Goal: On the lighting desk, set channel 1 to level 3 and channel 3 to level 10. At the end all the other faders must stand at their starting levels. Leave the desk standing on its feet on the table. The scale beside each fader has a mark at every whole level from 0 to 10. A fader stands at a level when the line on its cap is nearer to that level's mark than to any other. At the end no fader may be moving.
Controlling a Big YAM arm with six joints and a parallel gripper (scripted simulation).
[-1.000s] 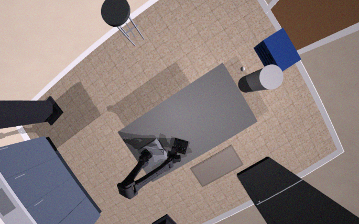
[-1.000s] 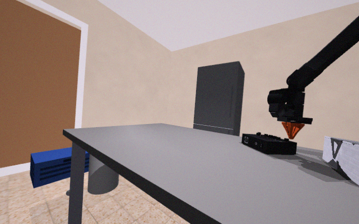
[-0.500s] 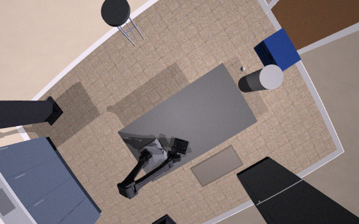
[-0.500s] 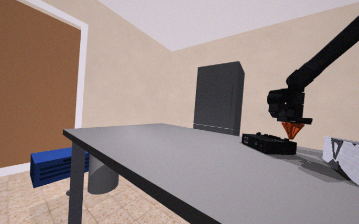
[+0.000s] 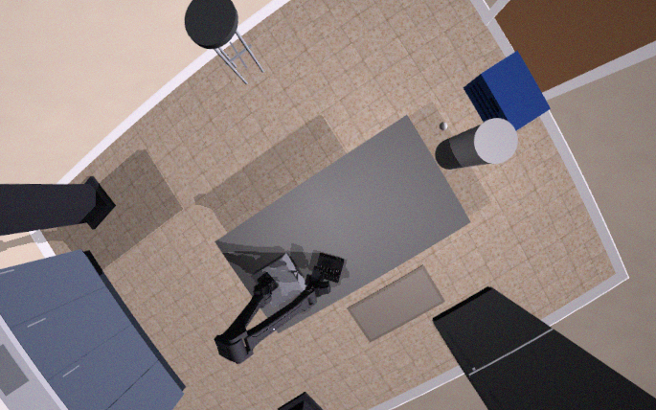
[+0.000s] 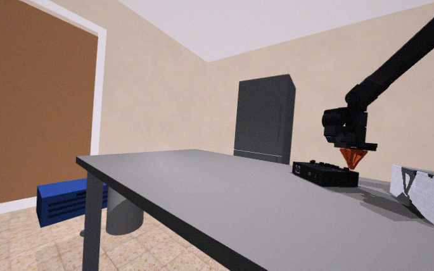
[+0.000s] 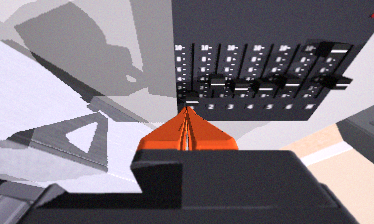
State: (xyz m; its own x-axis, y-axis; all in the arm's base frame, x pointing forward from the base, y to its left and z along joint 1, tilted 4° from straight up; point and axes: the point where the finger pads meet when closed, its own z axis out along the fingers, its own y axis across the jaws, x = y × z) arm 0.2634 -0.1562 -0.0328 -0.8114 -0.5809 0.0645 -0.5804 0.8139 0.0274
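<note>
My gripper is now 20 mm short of the channel 1 fader cap, 10 mm to the right of it and 10 mm above it. From my hand the other things lie so: channel 3 cap 50 mm ahead, 20 mm to the right, 10 mm below.
</note>
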